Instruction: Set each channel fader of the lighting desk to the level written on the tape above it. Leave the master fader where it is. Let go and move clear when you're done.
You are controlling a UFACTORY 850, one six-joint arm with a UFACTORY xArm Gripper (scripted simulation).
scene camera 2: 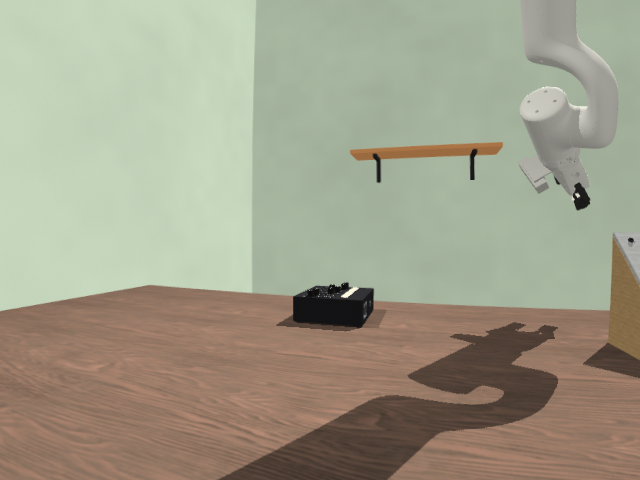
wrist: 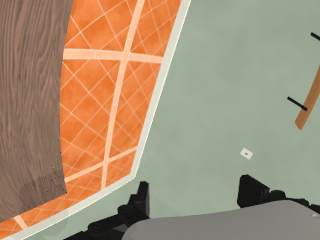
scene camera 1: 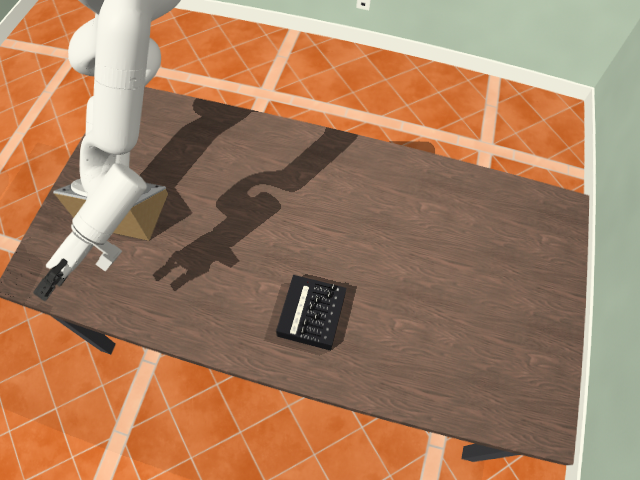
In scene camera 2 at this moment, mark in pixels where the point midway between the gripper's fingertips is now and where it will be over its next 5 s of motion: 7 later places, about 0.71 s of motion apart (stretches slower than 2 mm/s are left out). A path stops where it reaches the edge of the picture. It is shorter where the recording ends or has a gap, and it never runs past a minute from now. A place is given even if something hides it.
The gripper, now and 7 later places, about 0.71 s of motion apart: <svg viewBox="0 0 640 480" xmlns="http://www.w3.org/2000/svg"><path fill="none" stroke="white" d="M572 193L530 199L464 209L401 220L356 229L337 234L333 236L310 258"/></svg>
